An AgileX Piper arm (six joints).
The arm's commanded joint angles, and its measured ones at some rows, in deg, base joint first. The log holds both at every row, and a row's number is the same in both.
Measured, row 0:
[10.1, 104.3, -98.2, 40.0, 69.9, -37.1]
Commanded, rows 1 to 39:
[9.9, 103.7, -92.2, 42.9, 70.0, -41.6]
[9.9, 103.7, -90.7, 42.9, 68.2, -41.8]
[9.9, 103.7, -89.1, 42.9, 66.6, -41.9]
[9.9, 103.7, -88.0, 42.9, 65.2, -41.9]
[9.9, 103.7, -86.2, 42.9, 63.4, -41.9]
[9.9, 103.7, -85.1, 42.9, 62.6, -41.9]
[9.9, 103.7, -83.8, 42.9, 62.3, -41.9]
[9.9, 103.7, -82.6, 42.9, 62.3, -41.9]
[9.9, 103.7, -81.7, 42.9, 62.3, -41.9]
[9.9, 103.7, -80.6, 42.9, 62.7, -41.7]
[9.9, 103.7, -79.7, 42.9, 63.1, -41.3]
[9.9, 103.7, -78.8, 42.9, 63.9, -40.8]
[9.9, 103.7, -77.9, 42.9, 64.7, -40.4]
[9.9, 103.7, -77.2, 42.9, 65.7, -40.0]
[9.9, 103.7, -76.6, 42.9, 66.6, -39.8]
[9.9, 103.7, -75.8, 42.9, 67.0, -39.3]
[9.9, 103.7, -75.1, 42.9, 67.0, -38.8]
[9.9, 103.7, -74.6, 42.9, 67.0, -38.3]
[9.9, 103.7, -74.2, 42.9, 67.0, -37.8]
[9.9, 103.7, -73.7, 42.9, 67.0, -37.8]
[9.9, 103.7, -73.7, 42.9, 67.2, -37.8]
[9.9, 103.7, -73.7, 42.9, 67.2, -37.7]
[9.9, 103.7, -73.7, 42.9, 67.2, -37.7]
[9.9, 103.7, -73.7, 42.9, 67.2, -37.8]
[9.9, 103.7, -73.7, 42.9, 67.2, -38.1]
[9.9, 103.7, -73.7, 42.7, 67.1, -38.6]
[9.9, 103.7, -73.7, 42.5, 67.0, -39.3]
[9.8, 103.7, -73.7, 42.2, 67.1, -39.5]
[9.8, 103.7, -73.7, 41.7, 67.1, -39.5]
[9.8, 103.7, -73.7, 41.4, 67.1, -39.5]
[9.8, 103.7, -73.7, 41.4, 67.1, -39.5]
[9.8, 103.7, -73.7, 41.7, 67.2, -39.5]
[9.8, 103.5, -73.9, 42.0, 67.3, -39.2]
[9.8, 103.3, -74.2, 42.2, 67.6, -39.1]
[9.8, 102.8, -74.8, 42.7, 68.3, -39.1]
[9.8, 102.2, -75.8, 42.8, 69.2, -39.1]
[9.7, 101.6, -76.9, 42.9, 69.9, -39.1]
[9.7, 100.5, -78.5, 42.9, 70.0, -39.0]
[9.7, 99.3, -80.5, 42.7, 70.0, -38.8]
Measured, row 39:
[10.1, 103.3, -75.3, 42.1, 68.4, -38.7]
